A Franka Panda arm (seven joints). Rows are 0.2 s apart.
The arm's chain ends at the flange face. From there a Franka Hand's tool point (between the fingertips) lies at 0.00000 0.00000 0.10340 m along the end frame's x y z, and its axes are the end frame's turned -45 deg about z.
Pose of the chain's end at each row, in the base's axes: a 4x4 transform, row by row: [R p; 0 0 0 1], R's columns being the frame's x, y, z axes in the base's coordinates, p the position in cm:
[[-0.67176 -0.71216 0.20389 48.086], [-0.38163 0.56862 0.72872 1.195], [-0.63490 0.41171 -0.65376 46.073], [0 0 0 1]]
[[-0.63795 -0.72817 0.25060 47.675], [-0.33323 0.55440 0.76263 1.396], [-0.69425 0.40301 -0.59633 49.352], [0 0 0 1]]
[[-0.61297 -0.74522 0.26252 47.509], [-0.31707 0.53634 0.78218 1.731], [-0.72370 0.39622 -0.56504 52.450], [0 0 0 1]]
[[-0.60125 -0.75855 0.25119 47.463], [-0.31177 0.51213 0.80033 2.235], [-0.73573 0.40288 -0.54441 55.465], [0 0 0 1]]
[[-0.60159 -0.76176 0.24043 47.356], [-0.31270 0.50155 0.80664 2.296], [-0.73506 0.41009 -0.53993 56.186], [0 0 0 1]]
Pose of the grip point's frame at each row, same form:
[[0.02857 -0.97858 0.20389 50.194], [-0.67193 0.13222 0.72872 8.730], [-0.74007 -0.15782 -0.65376 39.313], [0 0 0 1]]
[[0.06380 -0.96599 0.25060 50.266], [-0.62765 0.15639 0.76263 9.282], [-0.77588 -0.20594 -0.59633 43.186], [0 0 0 1]]
[[0.09351 -0.96039 0.26252 50.223], [-0.60345 0.15505 0.78218 9.819], [-0.79190 -0.23156 -0.56504 46.607], [0 0 0 1]]
[[0.11123 -0.96152 0.25119 50.060], [-0.58259 0.14168 0.80033 10.510], [-0.80512 -0.23536 -0.54441 49.836], [0 0 0 1]]
[[0.11326 -0.96403 0.24043 49.842], [-0.57576 0.13354 0.80664 10.637], [-0.80974 -0.22979 -0.53993 50.603], [0 0 0 1]]

